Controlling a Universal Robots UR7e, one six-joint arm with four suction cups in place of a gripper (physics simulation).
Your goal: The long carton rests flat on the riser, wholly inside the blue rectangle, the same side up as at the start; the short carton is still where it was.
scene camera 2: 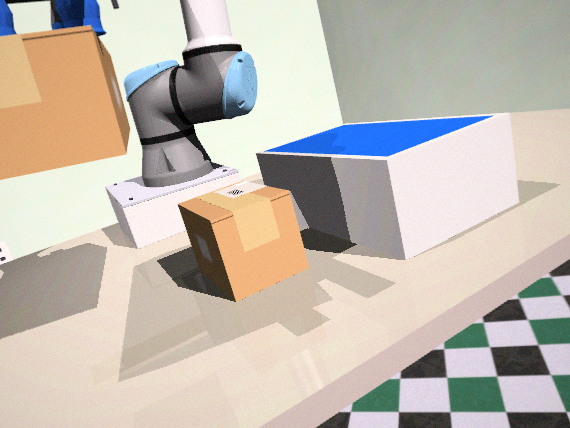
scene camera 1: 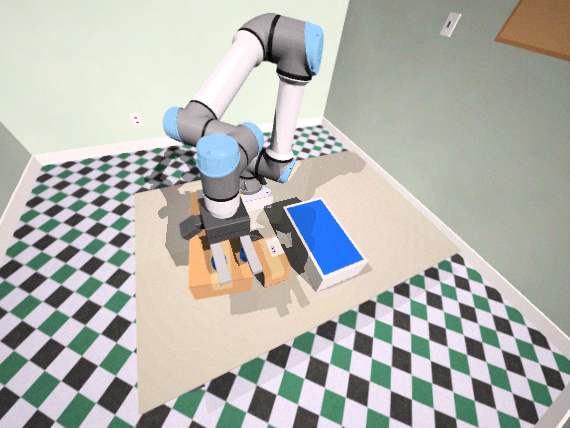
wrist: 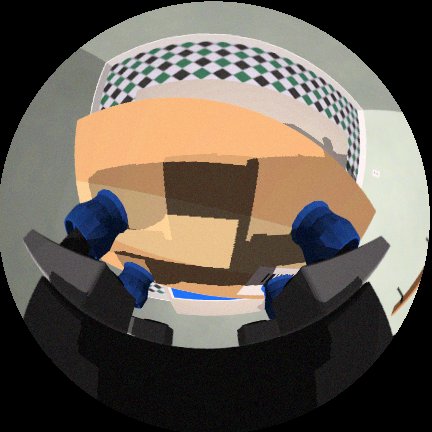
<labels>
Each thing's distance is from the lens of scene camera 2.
long carton (scene camera 2: 69,110): 0.40 m
white riser (scene camera 2: 400,187): 0.50 m
short carton (scene camera 2: 245,237): 0.51 m
The marked spots on the long carton and the short carton are 0.23 m apart.
</labels>
